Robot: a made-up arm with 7 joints. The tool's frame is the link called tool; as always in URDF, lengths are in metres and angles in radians. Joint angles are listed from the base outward. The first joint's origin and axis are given. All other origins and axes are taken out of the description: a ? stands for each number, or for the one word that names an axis. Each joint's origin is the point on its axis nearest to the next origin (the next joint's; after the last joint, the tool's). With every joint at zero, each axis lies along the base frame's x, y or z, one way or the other. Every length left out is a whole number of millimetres.
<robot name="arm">
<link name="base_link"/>
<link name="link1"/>
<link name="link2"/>
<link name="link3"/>
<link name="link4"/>
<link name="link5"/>
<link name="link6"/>
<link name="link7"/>
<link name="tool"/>
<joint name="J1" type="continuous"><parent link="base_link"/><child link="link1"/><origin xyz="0 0 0.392"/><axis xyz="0 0 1"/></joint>
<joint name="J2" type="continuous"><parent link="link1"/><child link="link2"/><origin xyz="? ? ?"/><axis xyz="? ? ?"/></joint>
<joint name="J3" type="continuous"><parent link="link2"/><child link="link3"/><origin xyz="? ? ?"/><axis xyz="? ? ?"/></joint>
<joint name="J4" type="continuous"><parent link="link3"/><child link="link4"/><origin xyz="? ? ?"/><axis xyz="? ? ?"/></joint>
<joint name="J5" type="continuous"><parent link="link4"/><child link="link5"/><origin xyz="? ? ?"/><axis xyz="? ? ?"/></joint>
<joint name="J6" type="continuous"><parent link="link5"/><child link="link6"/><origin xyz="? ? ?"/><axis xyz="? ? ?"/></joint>
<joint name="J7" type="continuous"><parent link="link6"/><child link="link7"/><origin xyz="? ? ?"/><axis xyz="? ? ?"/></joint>
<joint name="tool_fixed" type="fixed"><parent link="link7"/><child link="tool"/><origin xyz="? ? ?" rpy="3.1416 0 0"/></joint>
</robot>
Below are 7 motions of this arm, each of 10 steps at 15 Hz.
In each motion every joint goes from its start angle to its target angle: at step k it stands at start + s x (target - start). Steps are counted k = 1, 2, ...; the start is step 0. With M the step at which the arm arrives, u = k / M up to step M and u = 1 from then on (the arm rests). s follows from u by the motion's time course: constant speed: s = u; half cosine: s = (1 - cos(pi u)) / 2; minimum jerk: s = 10 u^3 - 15 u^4 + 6 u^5.
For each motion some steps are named. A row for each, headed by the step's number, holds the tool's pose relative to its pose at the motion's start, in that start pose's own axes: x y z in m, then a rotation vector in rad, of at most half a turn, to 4 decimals.
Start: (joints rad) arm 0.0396 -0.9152 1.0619 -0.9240 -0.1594 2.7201 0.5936
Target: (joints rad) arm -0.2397 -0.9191 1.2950 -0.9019 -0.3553 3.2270 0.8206
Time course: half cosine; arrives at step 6
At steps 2, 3, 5, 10:
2: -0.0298 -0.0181 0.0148 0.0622 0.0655 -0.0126
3: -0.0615 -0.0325 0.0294 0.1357 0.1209 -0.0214
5: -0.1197 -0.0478 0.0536 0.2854 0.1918 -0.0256
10: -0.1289 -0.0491 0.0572 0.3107 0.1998 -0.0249

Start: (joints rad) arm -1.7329 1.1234 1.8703 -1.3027 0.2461 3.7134 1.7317
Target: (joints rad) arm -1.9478 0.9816 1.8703 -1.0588 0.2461 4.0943 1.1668
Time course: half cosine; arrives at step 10
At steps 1, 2, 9, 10:
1: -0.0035 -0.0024 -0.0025 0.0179 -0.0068 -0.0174
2: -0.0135 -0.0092 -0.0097 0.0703 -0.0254 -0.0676
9: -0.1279 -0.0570 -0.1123 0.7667 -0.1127 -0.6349
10: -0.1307 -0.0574 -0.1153 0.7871 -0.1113 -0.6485

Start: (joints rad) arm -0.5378 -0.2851 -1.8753 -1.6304 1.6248 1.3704 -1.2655
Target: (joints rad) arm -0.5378 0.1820 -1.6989 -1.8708 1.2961 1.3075 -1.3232
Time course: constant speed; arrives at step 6
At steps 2, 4, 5, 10:
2: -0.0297 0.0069 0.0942 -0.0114 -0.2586 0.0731
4: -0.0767 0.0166 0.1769 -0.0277 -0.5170 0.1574
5: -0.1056 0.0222 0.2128 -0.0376 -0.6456 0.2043
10: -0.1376 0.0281 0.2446 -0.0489 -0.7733 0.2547

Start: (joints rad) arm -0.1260 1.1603 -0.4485 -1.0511 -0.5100 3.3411 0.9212
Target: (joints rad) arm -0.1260 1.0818 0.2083 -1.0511 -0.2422 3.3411 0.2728
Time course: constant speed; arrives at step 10
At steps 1, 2, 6, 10:
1: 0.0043 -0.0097 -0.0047 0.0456 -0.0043 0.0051
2: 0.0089 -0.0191 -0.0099 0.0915 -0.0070 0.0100
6: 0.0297 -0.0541 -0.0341 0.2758 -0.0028 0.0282
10: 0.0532 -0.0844 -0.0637 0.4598 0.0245 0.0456

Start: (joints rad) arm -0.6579 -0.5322 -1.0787 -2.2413 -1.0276 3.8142 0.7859
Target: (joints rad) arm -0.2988 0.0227 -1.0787 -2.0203 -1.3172 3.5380 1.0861
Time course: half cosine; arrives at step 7
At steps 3, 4, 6, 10:
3: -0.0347 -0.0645 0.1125 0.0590 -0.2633 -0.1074
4: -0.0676 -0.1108 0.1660 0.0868 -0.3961 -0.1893
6: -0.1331 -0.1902 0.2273 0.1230 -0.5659 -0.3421
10: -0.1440 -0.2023 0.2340 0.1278 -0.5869 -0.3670

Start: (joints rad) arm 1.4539 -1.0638 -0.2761 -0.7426 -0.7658 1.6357 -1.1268
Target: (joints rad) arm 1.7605 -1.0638 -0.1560 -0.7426 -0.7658 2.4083 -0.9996
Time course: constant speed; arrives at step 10
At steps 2, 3, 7, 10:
2: -0.0096 0.0063 0.0078 -0.0953 0.1306 0.0276
3: -0.0154 0.0088 0.0121 -0.1419 0.1967 0.0461
7: -0.0443 0.0137 0.0326 -0.3215 0.4637 0.1501
10: -0.0708 0.0119 0.0534 -0.4502 0.6618 0.2586

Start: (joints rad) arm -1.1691 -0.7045 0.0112 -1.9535 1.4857 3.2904 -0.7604
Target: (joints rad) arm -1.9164 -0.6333 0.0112 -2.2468 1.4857 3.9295 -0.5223
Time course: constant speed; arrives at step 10
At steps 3, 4, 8, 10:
3: -0.0197 -0.0016 -0.0282 -0.3464 0.2240 -0.0184
4: -0.0273 -0.0038 -0.0367 -0.4573 0.3065 -0.0255
8: -0.0633 -0.0182 -0.0620 -0.8764 0.6686 -0.0658
10: -0.0837 -0.0271 -0.0677 -1.0708 0.8657 -0.0967

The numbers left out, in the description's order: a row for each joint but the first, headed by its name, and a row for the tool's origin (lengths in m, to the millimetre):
J2: xyz 0 0 0, axis 0 1 0
J3: xyz 0 0 0.445, axis 0 0 1
J4: xyz 0.06 0 0, axis 0 -1 0
J5: xyz -0.052 0 0.24, axis 0 0 1
J6: xyz 0 0 0, axis 0 -1 0
J7: xyz 0.11 0 0, axis 0 0 -1
tool: xyz 0 0 0

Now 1 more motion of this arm.
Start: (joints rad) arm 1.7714 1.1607 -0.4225 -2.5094 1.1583 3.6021 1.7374
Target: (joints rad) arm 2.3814 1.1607 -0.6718 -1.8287 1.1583 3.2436 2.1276
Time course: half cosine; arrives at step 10
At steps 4, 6, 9, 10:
4: -0.0580 0.0212 -0.0750 0.0574 -0.2902 0.1205
6: -0.0966 0.0540 -0.1622 0.0527 -0.5713 0.1808
9: -0.1141 0.1050 -0.2688 -0.0067 -0.8678 0.1888
10: -0.1143 0.1096 -0.2774 -0.0134 -0.8901 0.1869

